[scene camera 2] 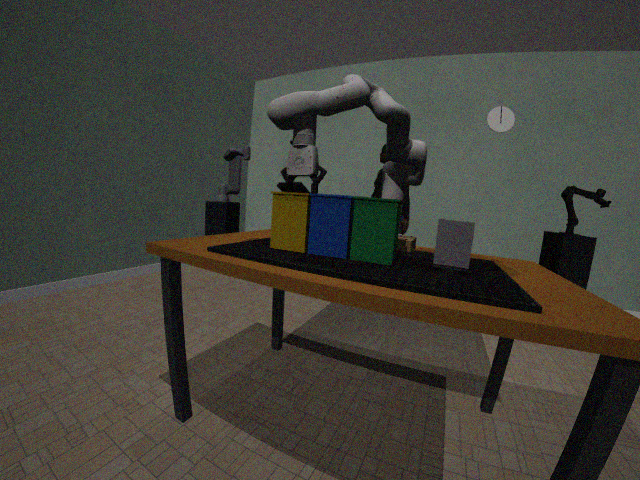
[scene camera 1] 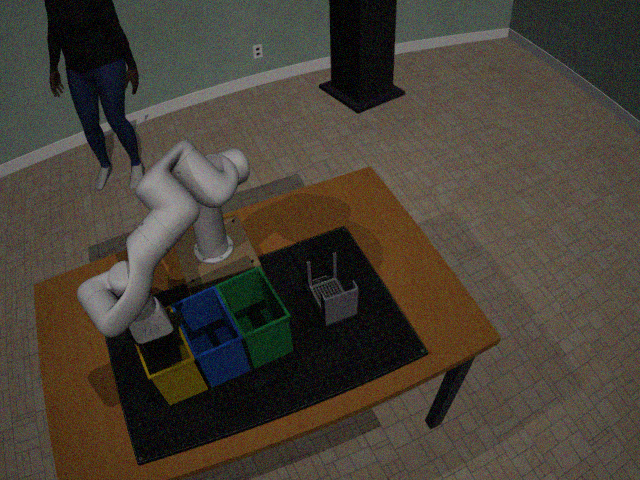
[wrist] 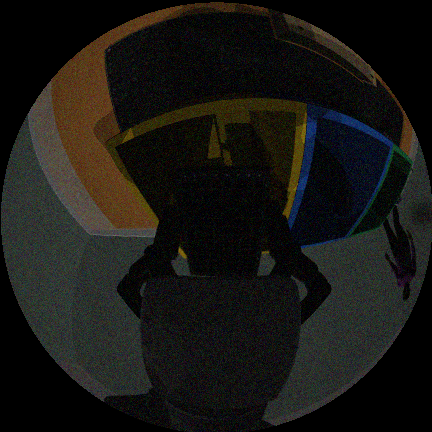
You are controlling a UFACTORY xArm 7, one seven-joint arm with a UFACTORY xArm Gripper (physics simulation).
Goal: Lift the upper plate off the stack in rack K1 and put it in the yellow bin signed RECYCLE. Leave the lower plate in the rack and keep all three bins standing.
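Frame: origin at the arm's base, x right, y back, z down, level; centimetres.
Seen in the pictures: gripper, between the fingertips: (scene camera 1: 161, 342) (wrist: 221, 211); arm's base, origin of its link: (scene camera 1: 213, 249).
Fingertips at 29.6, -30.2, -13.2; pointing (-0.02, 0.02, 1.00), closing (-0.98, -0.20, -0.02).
Note:
Offsets run from my fingertips to a thing's top centre, as dx, dy, dz. Level surfaces: height alone.
My gripper (scene camera 2: 300, 186) (wrist: 221, 211) is shut on a black plate (scene camera 2: 293, 187) (wrist: 224, 200), slightly tilted, at the mouth of the yellow bin @(+0.2, +0.4, -0.6) (scene camera 1: 180, 382) (scene camera 2: 290, 222) (wrist: 301, 145). In scene camera 2 the plate shows just above the bin's front rim; its lower part may be hidden behind it. In scene camera 1 my gripper's housing hides the fingers. The RECYCLE sign is not readable. The light grey rack K1 @(-48.4, -4.8, +3.6) (scene camera 1: 341, 305) (scene camera 2: 453, 243) stands upright on the right. A grid-like surface shows inside it; I cannot tell whether that is the lower plate.
The blue bin @(-12.7, -1.2, -0.6) (scene camera 1: 224, 362) (scene camera 2: 328, 227) (wrist: 309, 132) stands upright right beside the yellow one. The green bin @(-25.7, -2.7, -0.6) (scene camera 1: 271, 343) (scene camera 2: 373, 230) stands upright beyond it, on the rack's side. All stand on a black mat @(dz +17.4) (scene camera 1: 361, 346) (scene camera 2: 496, 291). A person (scene camera 1: 98, 87) stands behind the table.

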